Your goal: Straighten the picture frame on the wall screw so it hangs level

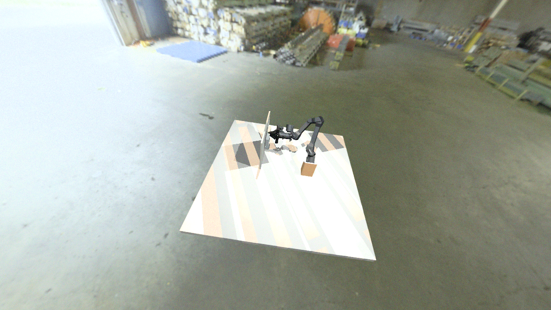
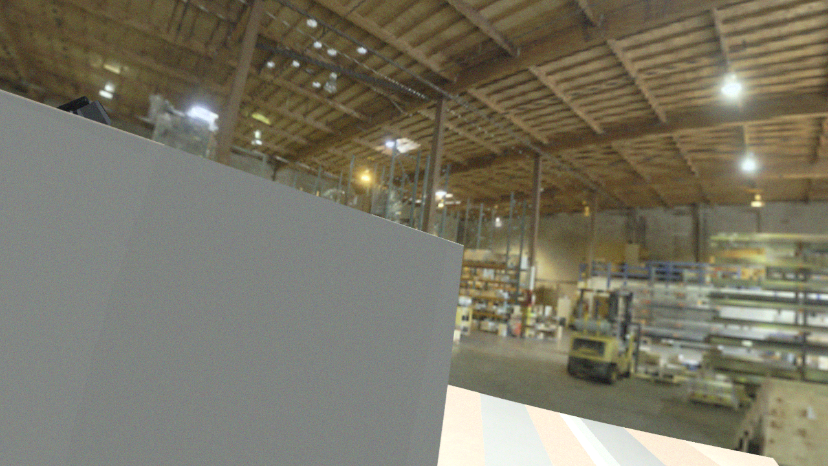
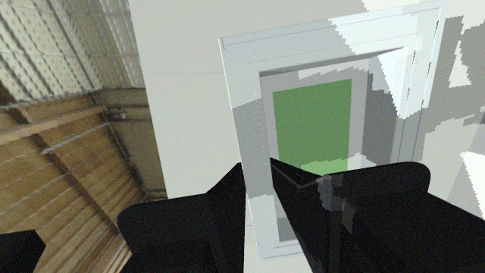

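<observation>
Now: the picture frame 1 cm to the right of my gripper tip and 5 cm below it. Also, from my gripper tip: wall panel: 2 cm ahead, 7 cm below.
</observation>
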